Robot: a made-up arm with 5 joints.
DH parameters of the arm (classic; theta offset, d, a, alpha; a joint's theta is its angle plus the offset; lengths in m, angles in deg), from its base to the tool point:
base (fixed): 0 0.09 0 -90
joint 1: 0 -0.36 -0.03 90
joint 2: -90 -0.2 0.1 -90
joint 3: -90 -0.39 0.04 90
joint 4: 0 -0.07 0.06 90
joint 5: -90 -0.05 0.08 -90
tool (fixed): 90 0.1 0 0
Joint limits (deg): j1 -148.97..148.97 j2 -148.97..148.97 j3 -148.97..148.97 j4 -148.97..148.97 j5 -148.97..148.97
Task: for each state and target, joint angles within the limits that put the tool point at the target. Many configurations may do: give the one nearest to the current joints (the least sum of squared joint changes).
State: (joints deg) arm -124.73 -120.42 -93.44 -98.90 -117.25
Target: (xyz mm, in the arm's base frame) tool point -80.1 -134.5 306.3
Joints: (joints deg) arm -131.61 -138.12 -92.28 -90.91 -118.38
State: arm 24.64 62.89 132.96 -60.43 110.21
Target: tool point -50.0 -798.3 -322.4
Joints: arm 43.79 98.06 146.03 -50.28 84.27
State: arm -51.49 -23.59 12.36 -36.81 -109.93
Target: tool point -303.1 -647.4 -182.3
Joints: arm -17.81 0.57 9.90 -42.63 -85.86
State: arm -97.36 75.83 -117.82 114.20 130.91
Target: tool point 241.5 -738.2 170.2
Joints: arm -91.76 83.33 -111.73 114.04 132.65
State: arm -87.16 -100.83 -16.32 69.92 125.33
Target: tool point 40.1 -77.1 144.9
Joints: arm -106.99 -115.44 -5.52 24.32 88.72
